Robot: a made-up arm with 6 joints.
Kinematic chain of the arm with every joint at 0, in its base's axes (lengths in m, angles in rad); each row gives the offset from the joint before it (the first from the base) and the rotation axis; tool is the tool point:
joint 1: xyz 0 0 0.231 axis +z
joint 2: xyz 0 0.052 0 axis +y
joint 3: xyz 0 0 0.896 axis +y
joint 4: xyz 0 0 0.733 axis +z
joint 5: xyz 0 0 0 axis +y
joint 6: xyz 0 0 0.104 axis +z
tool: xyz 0 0 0
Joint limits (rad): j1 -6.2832..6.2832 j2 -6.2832..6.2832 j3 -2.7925..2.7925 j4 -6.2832..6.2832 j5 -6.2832..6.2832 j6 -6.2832..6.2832
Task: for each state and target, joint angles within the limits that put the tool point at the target. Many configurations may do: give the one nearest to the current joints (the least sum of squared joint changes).
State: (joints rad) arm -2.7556 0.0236 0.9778 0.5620 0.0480 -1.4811
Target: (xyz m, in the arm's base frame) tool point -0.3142 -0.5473 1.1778
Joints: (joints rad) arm -2.1906 -0.2298 1.6923 0.5665 0.1834 -1.4811
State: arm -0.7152 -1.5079 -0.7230 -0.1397 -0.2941 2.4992
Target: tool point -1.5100 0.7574 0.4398
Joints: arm -0.4323 -1.2690 -0.3444 -0.1384 -0.2154 2.4992
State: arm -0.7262 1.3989 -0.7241 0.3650 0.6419 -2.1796
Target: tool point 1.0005 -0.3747 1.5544
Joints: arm -0.4240 0.8331 -0.3791 0.3737 0.4953 -2.1796
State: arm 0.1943 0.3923 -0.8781 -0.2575 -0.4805 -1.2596
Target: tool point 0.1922 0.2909 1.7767
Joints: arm 0.7863 0.6030 -0.7474 -0.3458 -0.5192 -1.2596
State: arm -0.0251 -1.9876 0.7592 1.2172 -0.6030 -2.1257
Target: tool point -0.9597 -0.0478 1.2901
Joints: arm 0.0469 -1.2933 1.1945 1.2475 -0.5886 -2.1257
